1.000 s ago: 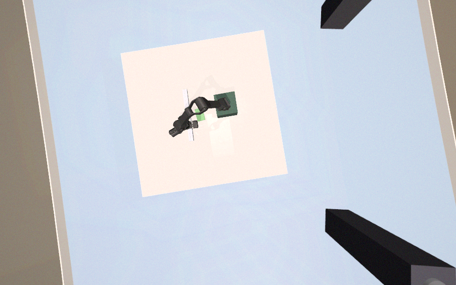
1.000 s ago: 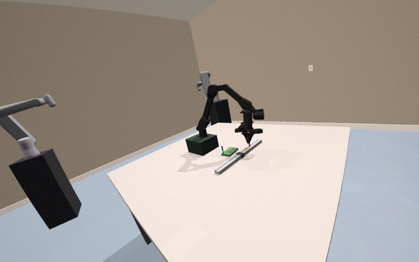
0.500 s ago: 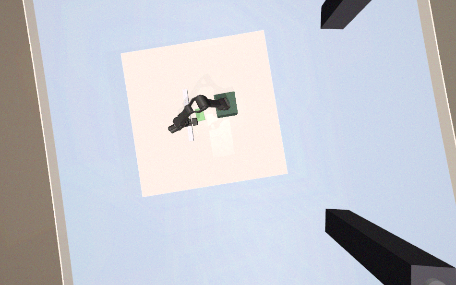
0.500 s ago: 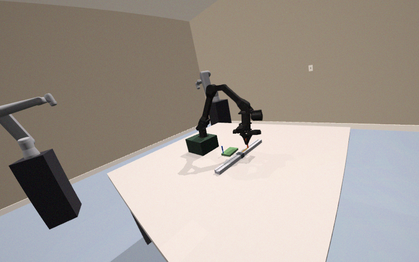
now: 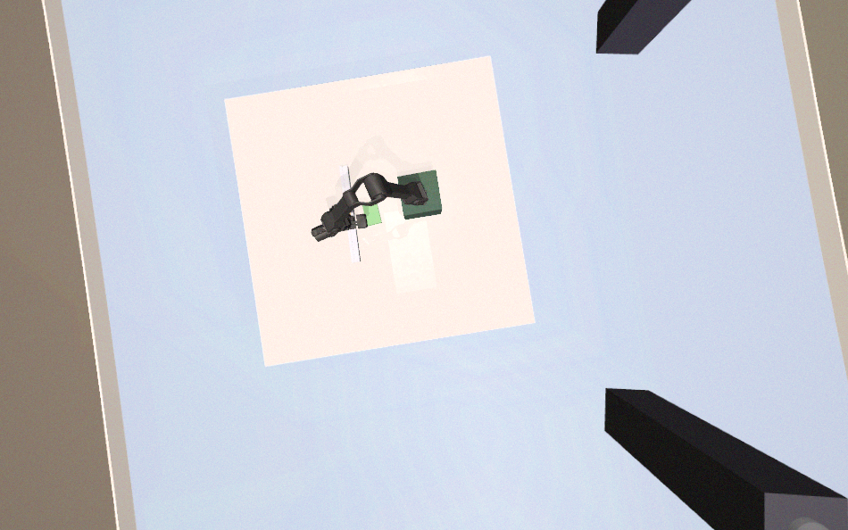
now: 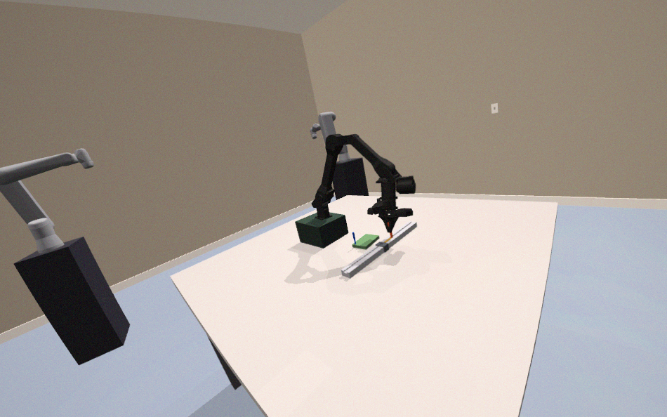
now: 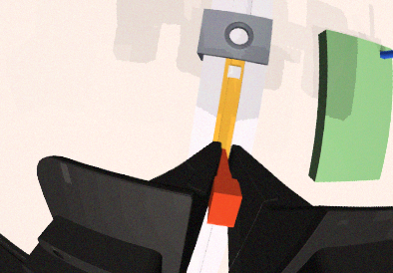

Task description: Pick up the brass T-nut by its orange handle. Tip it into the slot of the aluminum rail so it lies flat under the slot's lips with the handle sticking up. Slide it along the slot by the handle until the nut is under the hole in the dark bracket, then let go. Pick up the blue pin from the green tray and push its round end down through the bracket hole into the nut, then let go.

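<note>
The aluminum rail is 60 mm to the right of my gripper tip, 30 mm below it and 20 mm ahead of it. Also, from my gripper tip: brass T-nut 20 mm to the right; then blue pin 110 mm to the right, 100 mm behind, 20 mm below; then green tray 100 mm behind, 80 mm to the right, 40 mm below.
</note>
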